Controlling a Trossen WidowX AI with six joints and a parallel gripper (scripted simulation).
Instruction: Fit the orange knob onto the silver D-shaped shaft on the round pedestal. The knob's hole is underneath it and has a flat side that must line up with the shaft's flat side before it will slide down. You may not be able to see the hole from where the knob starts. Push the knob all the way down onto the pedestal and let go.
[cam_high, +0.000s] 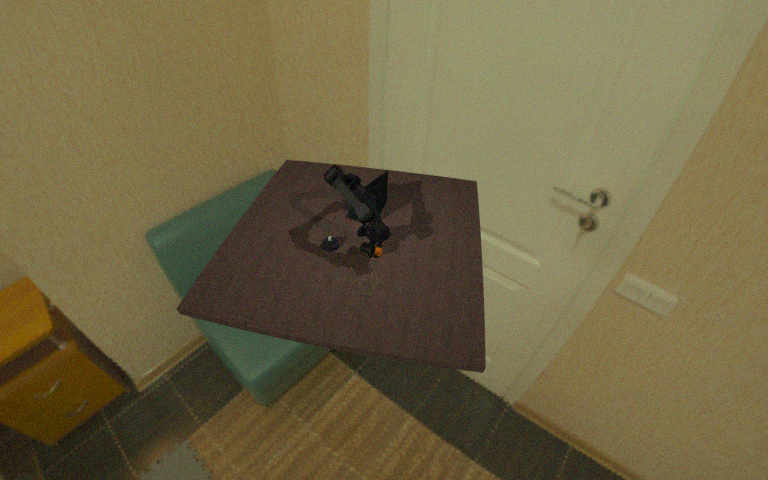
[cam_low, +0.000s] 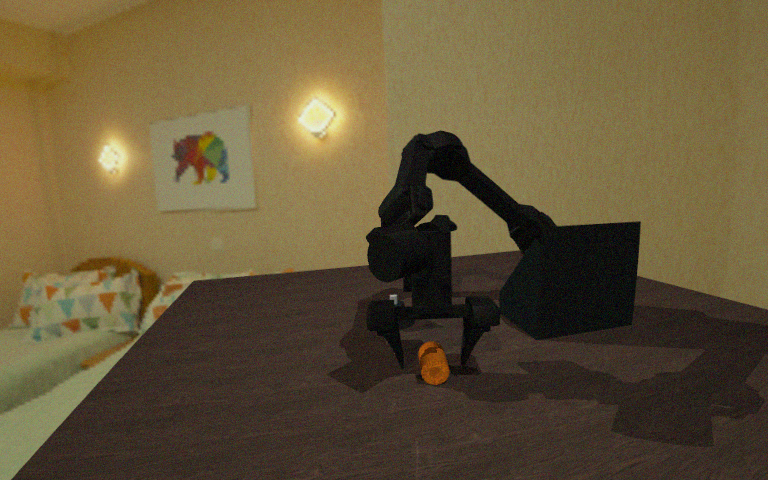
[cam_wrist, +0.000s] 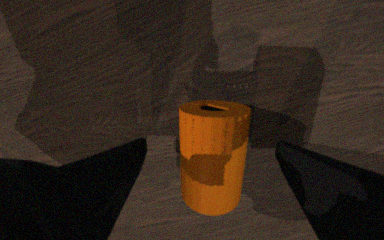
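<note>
Now: gripper tip 1 cm to the right of the orange knob and 1 cm below it. Round my gripper tip: round pedestal 22 cm to the right, 2 cm above.
</note>
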